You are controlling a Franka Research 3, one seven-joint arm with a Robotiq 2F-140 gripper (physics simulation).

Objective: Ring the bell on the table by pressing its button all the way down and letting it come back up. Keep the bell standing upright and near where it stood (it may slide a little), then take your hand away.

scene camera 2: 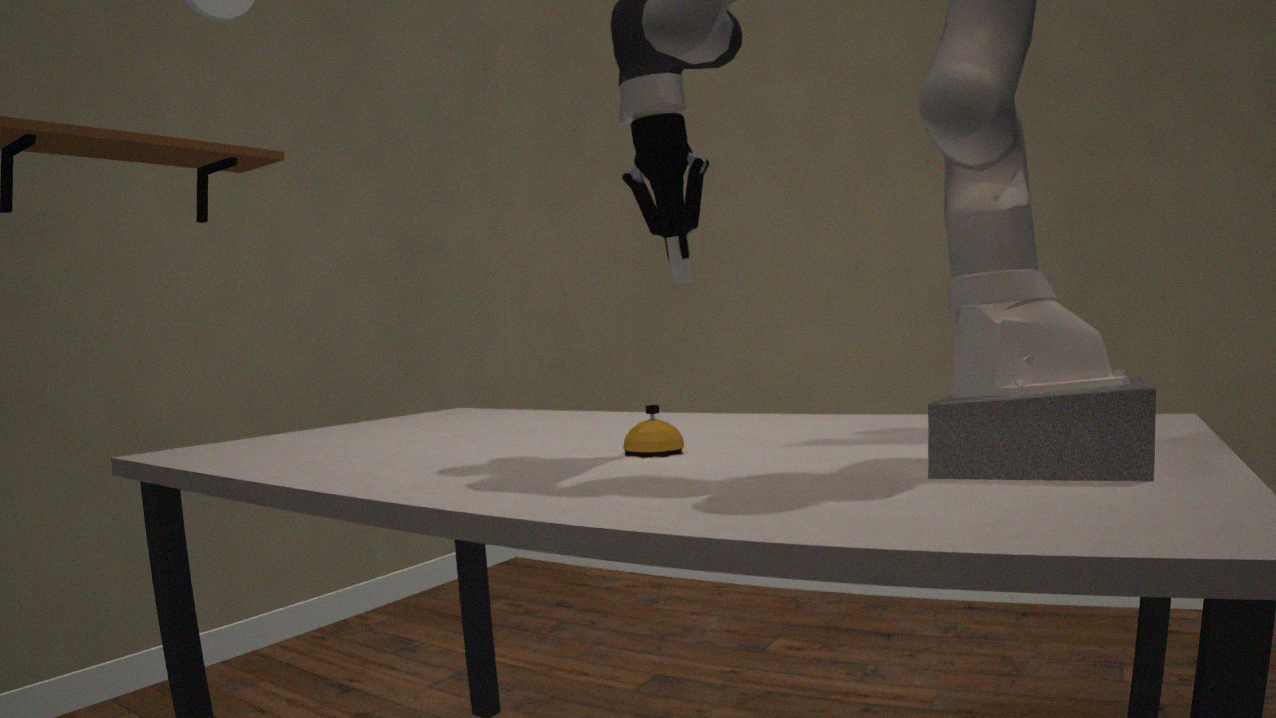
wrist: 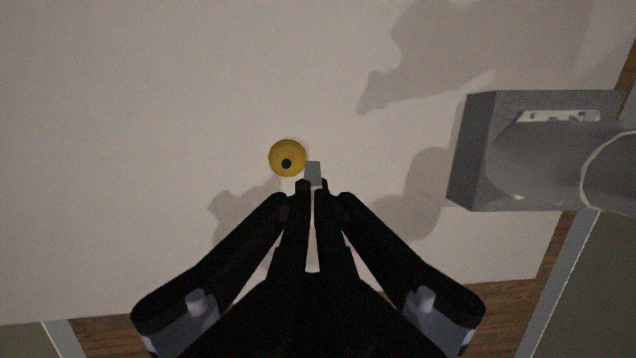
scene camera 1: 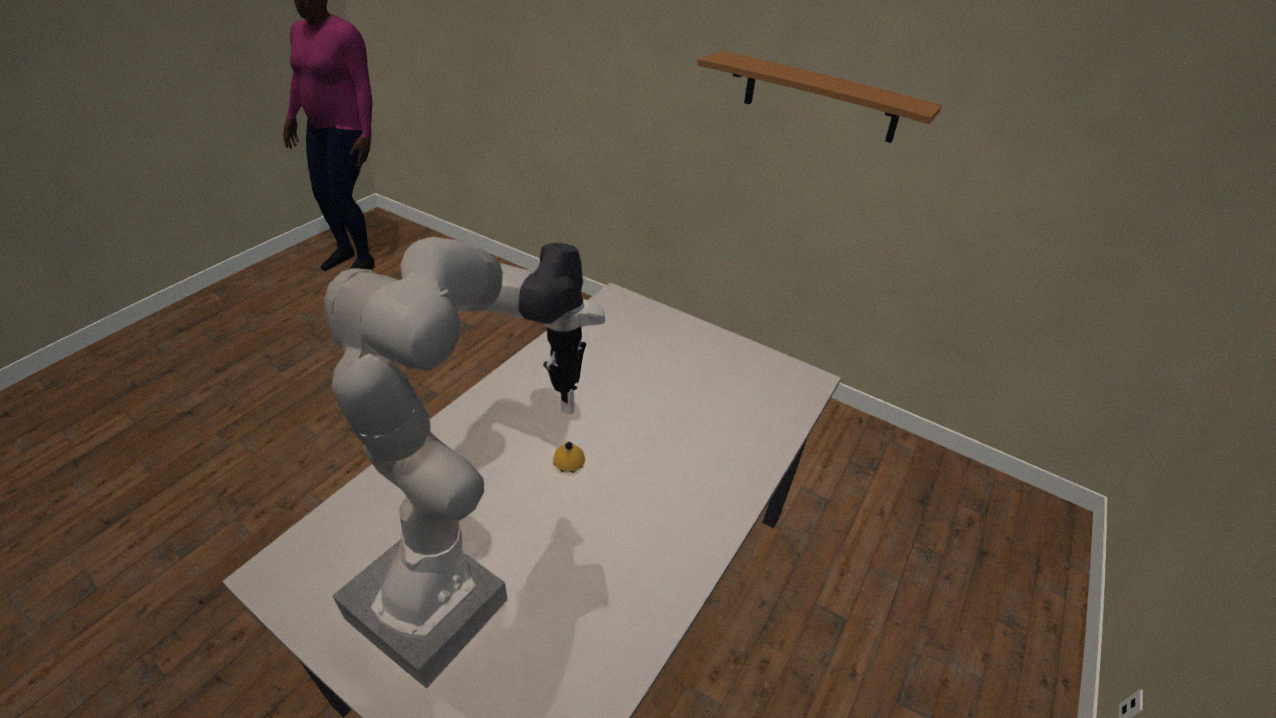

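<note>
A yellow dome bell stands upright on the white table. Its black button is up on top of the dome. My gripper is shut and empty and points down. It hangs well above the table and the bell, touching neither. In scene camera 2 the fingertips are slightly right of the button. In the wrist view the bell shows just left of the fingertips.
The arm's grey base block stands on the table. A wooden shelf is on the wall. A person in a pink top stands beyond the table in scene camera 1.
</note>
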